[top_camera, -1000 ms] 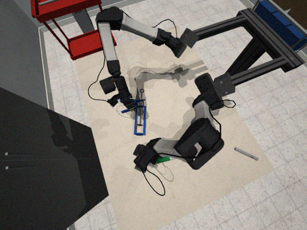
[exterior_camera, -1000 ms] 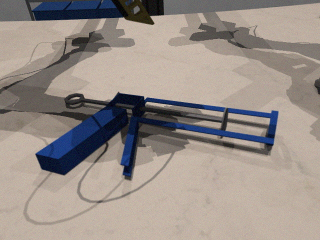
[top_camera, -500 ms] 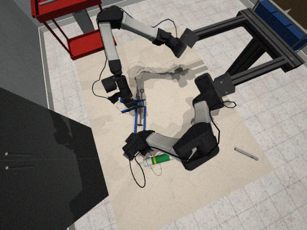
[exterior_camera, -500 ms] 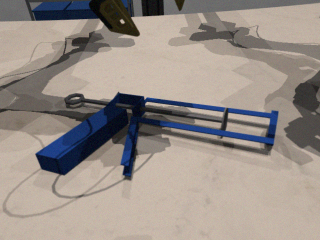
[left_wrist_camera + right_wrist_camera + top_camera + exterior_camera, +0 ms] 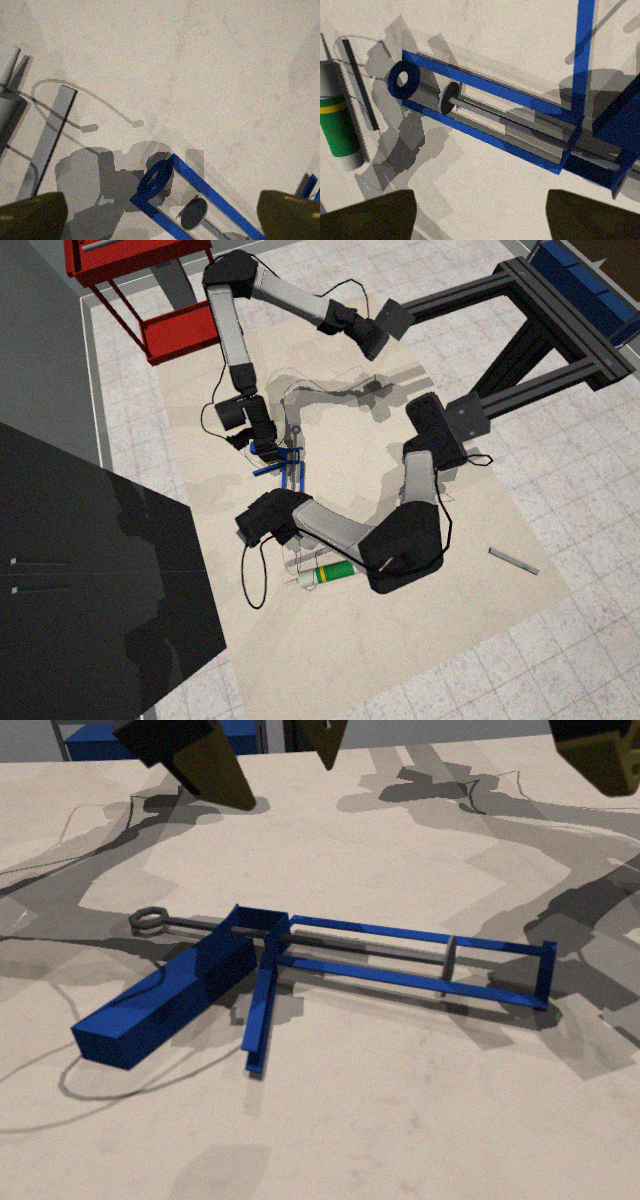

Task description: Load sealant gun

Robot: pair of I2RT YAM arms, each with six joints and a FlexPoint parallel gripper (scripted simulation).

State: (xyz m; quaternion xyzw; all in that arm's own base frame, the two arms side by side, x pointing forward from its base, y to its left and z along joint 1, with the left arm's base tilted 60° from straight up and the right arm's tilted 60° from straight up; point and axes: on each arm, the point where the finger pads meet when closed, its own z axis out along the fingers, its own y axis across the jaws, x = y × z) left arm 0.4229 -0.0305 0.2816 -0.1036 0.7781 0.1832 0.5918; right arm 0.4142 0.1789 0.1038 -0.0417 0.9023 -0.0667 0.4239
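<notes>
The plunger rod is 140 mm behind my left hand, 230 mm to the right of it and 170 mm below it. Round my left hand: cartridge 80 mm behind, 190 mm to the left, 160 mm below; thumb plate 170 mm behind, 270 mm to the right, 170 mm below.
</notes>
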